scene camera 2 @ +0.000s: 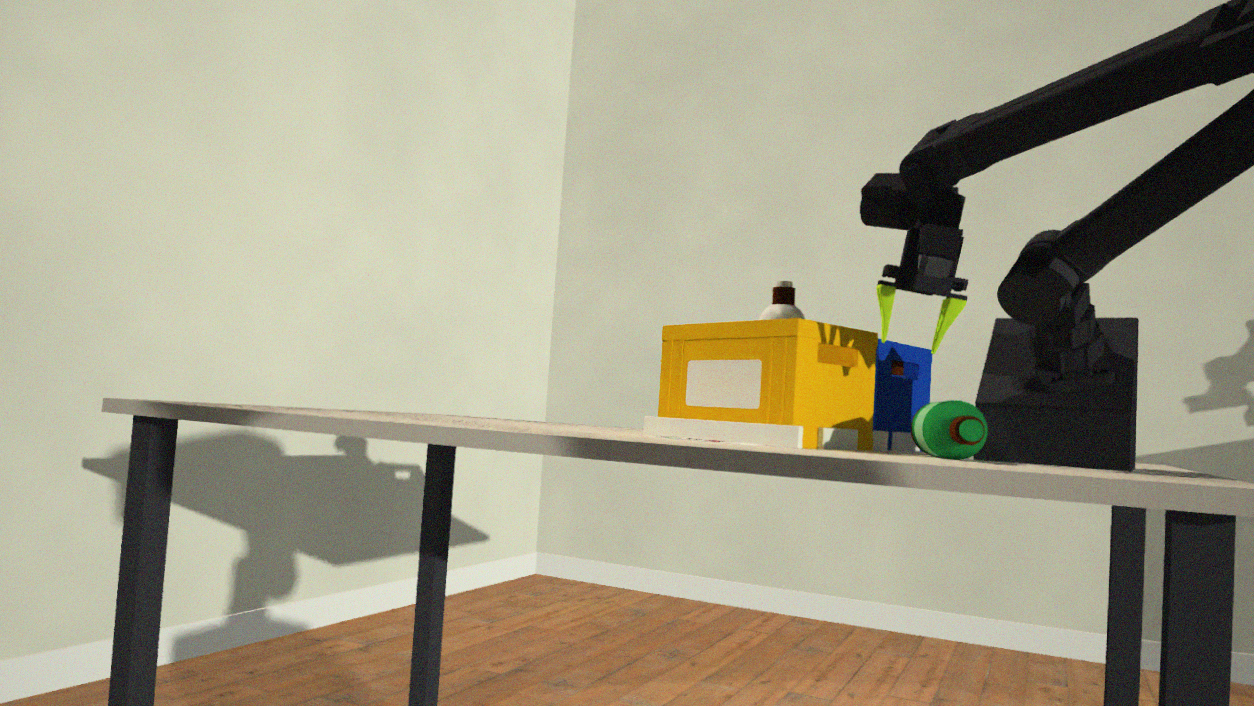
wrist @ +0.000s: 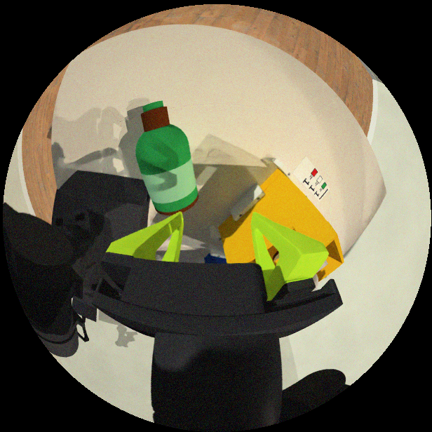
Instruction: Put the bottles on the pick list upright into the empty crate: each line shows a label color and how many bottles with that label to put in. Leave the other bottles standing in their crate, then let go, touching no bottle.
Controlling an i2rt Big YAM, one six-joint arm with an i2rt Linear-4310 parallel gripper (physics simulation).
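Frame: origin at the arm's base, x up, y left, z back, level; metres.
Seen in the pictures: gripper, fingertip midpoint: [scene camera 2: 907, 348]; arm's base at its link origin: [scene camera 2: 1067, 360].
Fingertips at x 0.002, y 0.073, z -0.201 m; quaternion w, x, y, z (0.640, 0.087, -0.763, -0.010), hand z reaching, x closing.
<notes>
Offsets run from my fingertips to a thing's middle. "spot": to the spot under its first point. Level surfaces: height alone.
A green bottle {dx -0.102, dy +0.022, dz +0.061 m} [scene camera 2: 943, 429] [wrist: 165, 150] with a brown neck, green cap and pale label band lies on its side on the table. The yellow crate {spot: dx -0.069, dy -0.069, dz -0.100 m} [scene camera 2: 833, 399] [wrist: 272, 215] stands beside it; a white-shouldered bottle {dx +0.032, dy -0.144, dz -0.191 m} [scene camera 2: 781, 311] with a brown neck rises above its rim. The blue crate {dx -0.052, dy -0.377, dz -0.135 m} [scene camera 2: 919, 394] [wrist: 215, 259] is behind, mostly hidden; its contents cannot be made out. The pick list [wrist: 302, 171] shows red, white and green squares; its counts are too small to read surely. My gripper [scene camera 2: 909, 345] [wrist: 216, 217] is open and empty, above the table, near the green bottle's base end in the wrist view.
The black arm base [scene camera 2: 1061, 429] [wrist: 100, 192] stands close beside the green bottle. A low white strip {spot: dx -0.124, dy -0.045, dz -0.250 m} [scene camera 2: 723, 431] runs along the yellow crate's front foot. The table {dx -0.142 m} [scene camera 2: 351, 420] [wrist: 225, 75] has its front edge near the green bottle in the scene view.
</notes>
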